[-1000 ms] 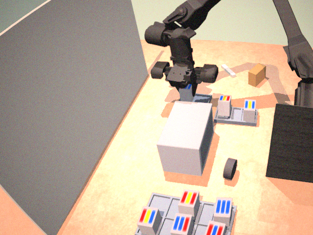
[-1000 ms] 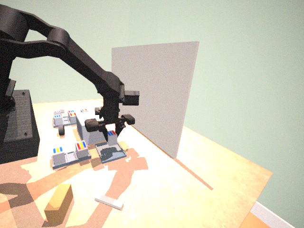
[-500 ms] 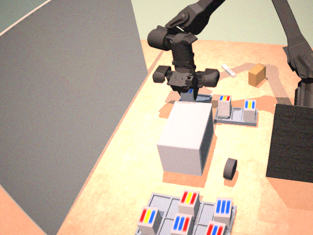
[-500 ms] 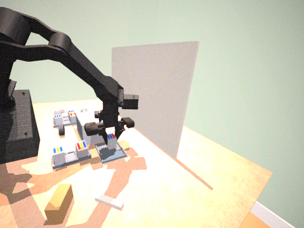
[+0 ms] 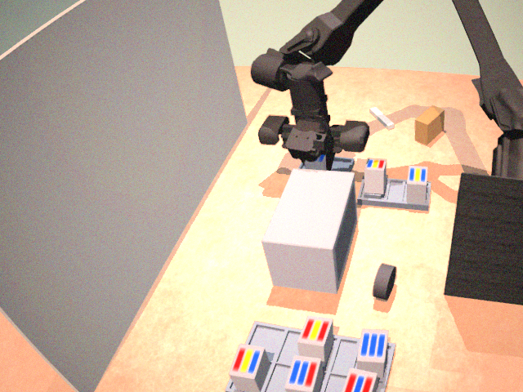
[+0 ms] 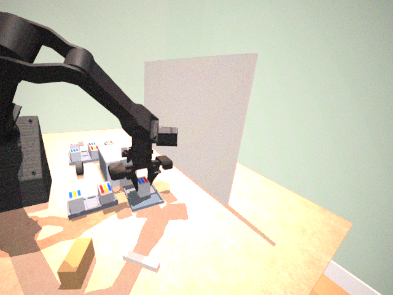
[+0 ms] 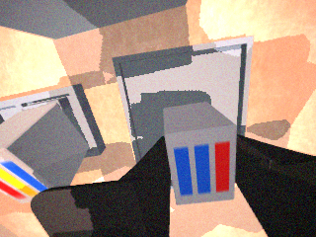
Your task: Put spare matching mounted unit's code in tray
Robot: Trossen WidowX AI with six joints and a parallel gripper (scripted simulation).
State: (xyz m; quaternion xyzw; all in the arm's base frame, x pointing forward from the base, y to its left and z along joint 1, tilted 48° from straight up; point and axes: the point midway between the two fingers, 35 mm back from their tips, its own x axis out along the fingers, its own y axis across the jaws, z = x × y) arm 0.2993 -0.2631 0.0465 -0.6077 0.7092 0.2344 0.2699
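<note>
The grey spare block lies 20 mm above my gripper tip. Also, from my gripper tip: grey tray (20 mm below); then rack (140 mm behind, 30 mm to the left, 20 mm below); then mounted unit (180 mm to the left, 30 mm behind, 30 mm above).
</note>
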